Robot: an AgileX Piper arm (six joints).
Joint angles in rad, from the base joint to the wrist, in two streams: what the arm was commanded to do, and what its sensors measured. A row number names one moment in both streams.
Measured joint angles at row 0:
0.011 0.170 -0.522 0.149 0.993 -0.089
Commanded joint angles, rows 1 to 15:
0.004 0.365 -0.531 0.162 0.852 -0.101
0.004 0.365 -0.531 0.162 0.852 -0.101
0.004 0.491 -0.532 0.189 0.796 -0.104
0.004 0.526 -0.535 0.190 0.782 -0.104
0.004 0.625 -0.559 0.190 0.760 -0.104
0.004 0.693 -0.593 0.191 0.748 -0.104
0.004 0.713 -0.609 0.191 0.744 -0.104
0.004 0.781 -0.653 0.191 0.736 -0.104
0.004 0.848 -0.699 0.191 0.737 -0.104
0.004 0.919 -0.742 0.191 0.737 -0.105
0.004 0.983 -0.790 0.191 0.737 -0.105
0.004 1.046 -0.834 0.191 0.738 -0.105
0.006 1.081 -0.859 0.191 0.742 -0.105
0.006 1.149 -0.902 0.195 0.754 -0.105
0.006 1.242 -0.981 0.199 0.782 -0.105
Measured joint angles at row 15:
0.011 1.169 -0.915 0.194 0.757 -0.089
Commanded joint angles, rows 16 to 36:
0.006 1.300 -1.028 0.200 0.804 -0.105
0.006 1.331 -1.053 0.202 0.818 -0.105
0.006 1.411 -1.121 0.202 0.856 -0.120
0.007 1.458 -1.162 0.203 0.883 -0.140
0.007 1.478 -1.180 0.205 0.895 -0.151
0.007 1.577 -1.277 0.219 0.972 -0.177
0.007 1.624 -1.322 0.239 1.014 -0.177
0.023 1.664 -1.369 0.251 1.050 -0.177
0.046 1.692 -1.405 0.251 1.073 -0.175
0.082 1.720 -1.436 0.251 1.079 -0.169
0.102 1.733 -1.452 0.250 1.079 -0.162
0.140 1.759 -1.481 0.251 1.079 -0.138
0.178 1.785 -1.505 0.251 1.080 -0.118
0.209 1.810 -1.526 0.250 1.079 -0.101
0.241 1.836 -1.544 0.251 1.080 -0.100
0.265 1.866 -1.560 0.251 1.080 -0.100
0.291 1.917 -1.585 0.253 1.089 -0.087
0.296 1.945 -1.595 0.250 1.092 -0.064
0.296 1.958 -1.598 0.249 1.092 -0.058
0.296 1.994 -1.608 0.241 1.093 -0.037
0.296 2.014 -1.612 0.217 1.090 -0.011
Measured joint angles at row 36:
0.294 1.988 -1.603 0.248 1.089 -0.047
